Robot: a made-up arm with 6 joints. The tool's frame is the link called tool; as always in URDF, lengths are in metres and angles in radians. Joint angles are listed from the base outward.
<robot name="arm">
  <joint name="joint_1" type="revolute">
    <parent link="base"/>
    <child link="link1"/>
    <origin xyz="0 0 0.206" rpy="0 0 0"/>
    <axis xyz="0 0 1"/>
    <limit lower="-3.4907" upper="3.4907"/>
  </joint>
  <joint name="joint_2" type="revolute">
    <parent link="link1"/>
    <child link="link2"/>
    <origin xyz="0 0 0" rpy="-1.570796 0 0"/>
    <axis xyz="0 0 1"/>
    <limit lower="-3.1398" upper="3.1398"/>
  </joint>
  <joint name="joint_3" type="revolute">
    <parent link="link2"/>
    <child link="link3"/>
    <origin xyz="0 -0.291 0" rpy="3.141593 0 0"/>
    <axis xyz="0 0 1"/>
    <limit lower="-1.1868" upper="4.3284"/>
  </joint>
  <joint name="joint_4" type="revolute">
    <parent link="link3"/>
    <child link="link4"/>
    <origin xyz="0 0 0" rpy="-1.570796 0 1.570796"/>
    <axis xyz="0 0 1"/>
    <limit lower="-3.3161" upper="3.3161"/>
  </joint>
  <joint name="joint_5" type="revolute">
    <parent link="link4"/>
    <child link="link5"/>
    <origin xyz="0 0 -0.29" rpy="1.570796 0 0"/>
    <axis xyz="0 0 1"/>
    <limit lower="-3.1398" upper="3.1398"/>
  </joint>
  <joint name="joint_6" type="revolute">
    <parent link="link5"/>
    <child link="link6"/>
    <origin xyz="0 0 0.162" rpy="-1.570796 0 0"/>
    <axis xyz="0 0 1"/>
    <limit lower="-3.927" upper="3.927"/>
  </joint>
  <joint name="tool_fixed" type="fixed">
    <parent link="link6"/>
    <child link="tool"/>
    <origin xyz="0 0 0" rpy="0 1.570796 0"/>
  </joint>
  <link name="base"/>
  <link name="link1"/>
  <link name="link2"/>
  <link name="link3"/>
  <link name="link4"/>
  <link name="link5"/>
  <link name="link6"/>
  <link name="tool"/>
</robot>
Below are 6 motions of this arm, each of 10 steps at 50 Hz.
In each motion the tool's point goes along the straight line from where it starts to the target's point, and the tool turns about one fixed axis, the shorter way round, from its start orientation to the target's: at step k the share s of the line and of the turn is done. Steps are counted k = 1, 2, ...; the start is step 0. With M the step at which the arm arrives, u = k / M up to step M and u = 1 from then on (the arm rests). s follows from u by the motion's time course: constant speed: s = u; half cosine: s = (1 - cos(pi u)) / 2; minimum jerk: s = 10 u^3 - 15 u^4 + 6 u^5.
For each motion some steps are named. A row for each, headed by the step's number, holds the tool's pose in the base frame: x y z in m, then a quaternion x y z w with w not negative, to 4 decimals.
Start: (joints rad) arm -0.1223 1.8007 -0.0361 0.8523 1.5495 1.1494
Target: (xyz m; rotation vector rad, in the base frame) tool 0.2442 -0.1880 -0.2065 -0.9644 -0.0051 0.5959
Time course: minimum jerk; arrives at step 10
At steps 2, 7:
2: 0.3056 -0.1479 -0.1742 -0.4540 -0.0812 0.3618 0.8102
7: 0.2548 -0.1811 -0.2009 -0.4568 -0.0161 0.2963 0.8386

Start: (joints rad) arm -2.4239 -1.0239 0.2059 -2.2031 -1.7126 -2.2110
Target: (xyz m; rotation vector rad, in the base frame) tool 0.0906 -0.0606 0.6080 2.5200 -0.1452 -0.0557
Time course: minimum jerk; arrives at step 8
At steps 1, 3, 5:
1: 0.0845 -0.0536 0.5873 0.9400 -0.1082 -0.0046 0.3234
3: 0.0861 -0.0554 0.5927 0.9433 -0.0942 -0.0089 0.3183
5: 0.0889 -0.0586 0.6022 0.9483 -0.0698 -0.0164 0.3092

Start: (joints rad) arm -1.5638 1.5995 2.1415 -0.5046 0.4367 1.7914
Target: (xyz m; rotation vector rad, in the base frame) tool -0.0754 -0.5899 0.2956 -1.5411 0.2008 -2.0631
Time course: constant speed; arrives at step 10
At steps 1, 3, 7, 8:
1: -0.1315 -0.5816 0.2817 -0.5710 0.1436 -0.7608 0.2729
3: -0.1190 -0.5835 0.2848 -0.5718 0.1284 -0.7627 0.2736
7: -0.0941 -0.5871 0.2910 -0.5730 0.0977 -0.7659 0.2749
8: -0.0879 -0.5881 0.2925 -0.5732 0.0901 -0.7665 0.2752

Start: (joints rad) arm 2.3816 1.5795 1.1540 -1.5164 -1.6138 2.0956
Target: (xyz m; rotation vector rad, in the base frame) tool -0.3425 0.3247 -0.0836 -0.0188 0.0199 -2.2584
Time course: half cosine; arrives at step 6
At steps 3, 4, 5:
3: -0.3452 0.3338 -0.0736 -0.0068 0.0293 -0.9047 0.4251
4: -0.3439 0.3292 -0.0786 -0.0072 0.0187 -0.9044 0.4262
5: -0.3429 0.3259 -0.0823 -0.0074 0.0108 -0.9041 0.4270

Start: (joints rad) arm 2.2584 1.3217 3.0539 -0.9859 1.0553 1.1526
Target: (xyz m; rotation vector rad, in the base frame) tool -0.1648 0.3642 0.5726 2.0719 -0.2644 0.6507
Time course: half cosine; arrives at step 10
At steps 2, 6, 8, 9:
2: -0.1649 0.3439 0.5844 0.8572 -0.0875 0.1988 0.4670
6: -0.1648 0.3564 0.5771 0.8479 -0.0998 0.2394 0.4624
8: -0.1648 0.3621 0.5738 0.8432 -0.1053 0.2574 0.4600
9: -0.1648 0.3636 0.5729 0.8419 -0.1068 0.2625 0.4593

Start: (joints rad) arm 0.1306 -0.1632 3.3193 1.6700 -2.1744 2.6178
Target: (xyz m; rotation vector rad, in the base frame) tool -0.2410 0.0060 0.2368 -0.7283 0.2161 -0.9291
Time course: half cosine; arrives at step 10
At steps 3, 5, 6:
3: -0.2613 -0.0137 0.2427 -0.3396 0.0948 -0.4070 0.8426
5: -0.2538 -0.0064 0.2405 -0.3408 0.0973 -0.4183 0.8363
6: -0.2498 -0.0026 0.2394 -0.3414 0.0987 -0.4241 0.8330

